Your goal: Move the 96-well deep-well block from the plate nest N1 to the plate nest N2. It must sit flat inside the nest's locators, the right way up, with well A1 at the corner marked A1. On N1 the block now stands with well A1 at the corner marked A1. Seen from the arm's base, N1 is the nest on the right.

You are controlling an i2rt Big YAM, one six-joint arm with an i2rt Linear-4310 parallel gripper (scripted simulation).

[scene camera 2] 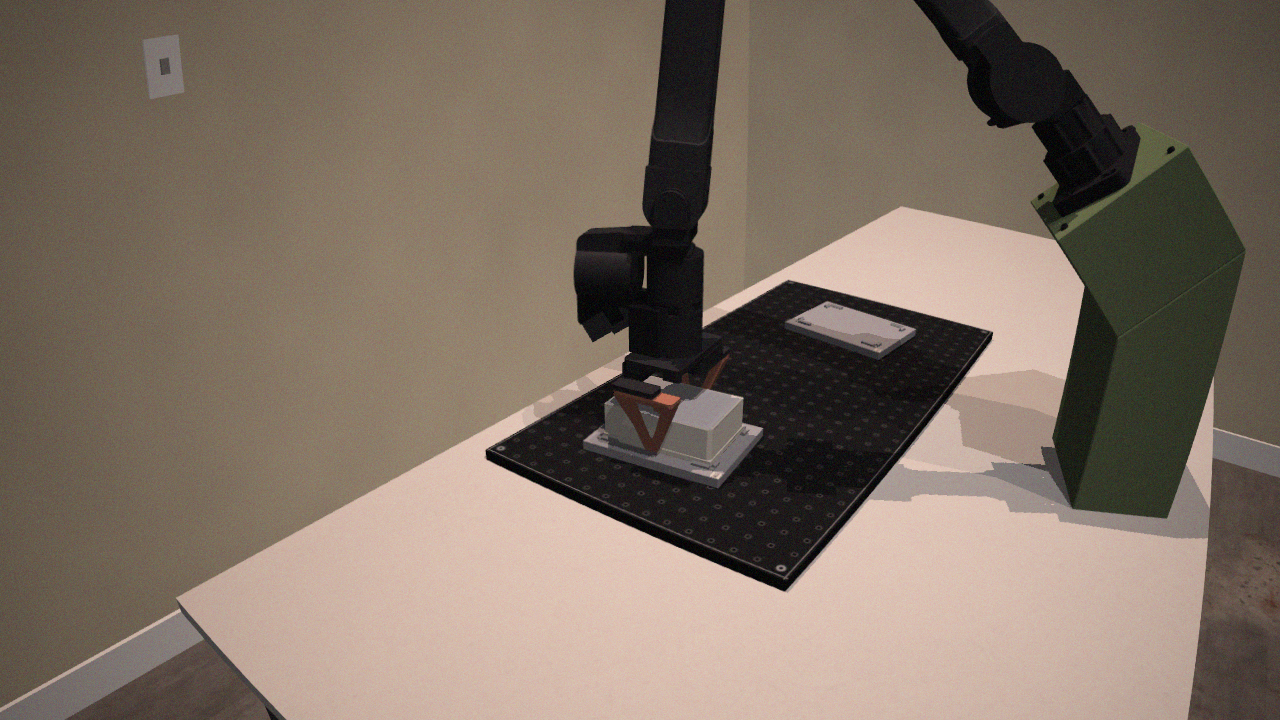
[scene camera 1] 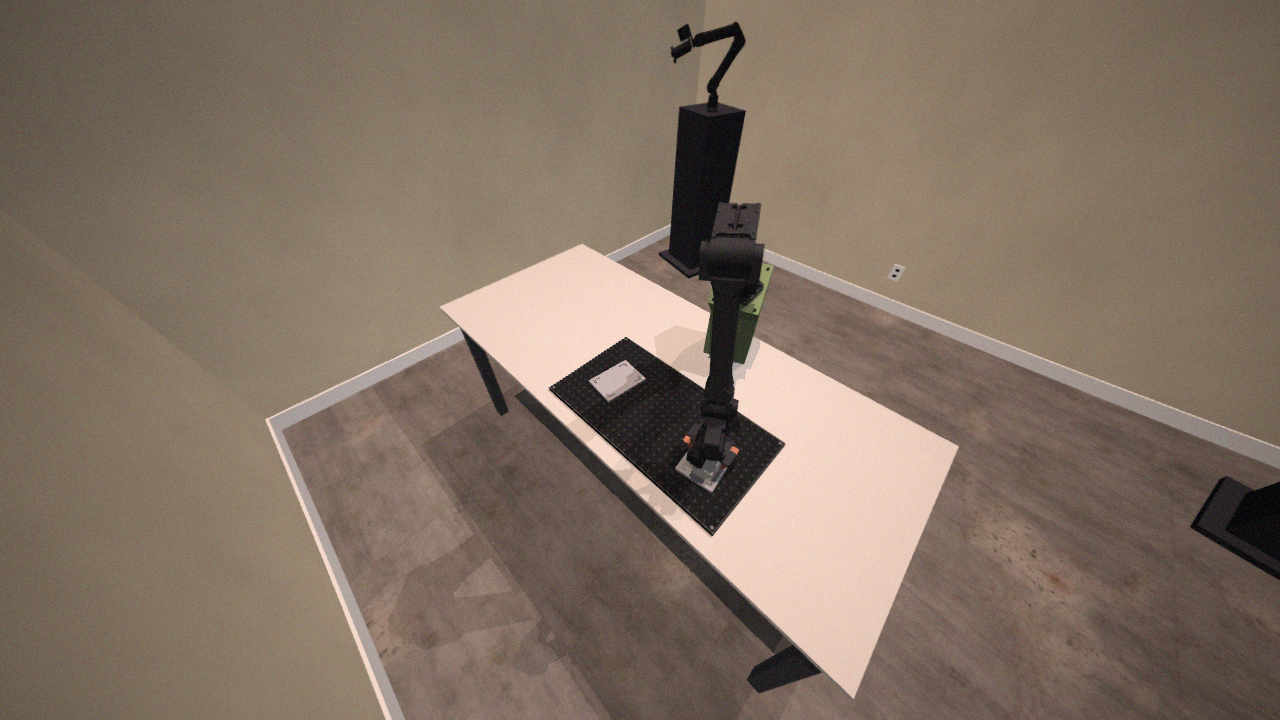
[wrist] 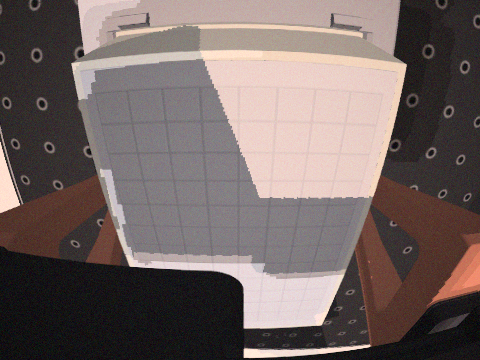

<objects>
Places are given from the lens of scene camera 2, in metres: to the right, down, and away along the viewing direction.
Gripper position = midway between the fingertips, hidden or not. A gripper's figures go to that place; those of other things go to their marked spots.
gripper [scene camera 2: 673,430]: 0.04, 0.08, 0.91
96-well deep-well block [scene camera 2: 707,422]: 0.07, 0.06, 0.84
plate nest N1 [scene camera 2: 846,328]: 0.30, -0.05, 1.18
The marked spots on the plate nest N1 and the 96-well deep-well block are 0.42 m apart.
</objects>
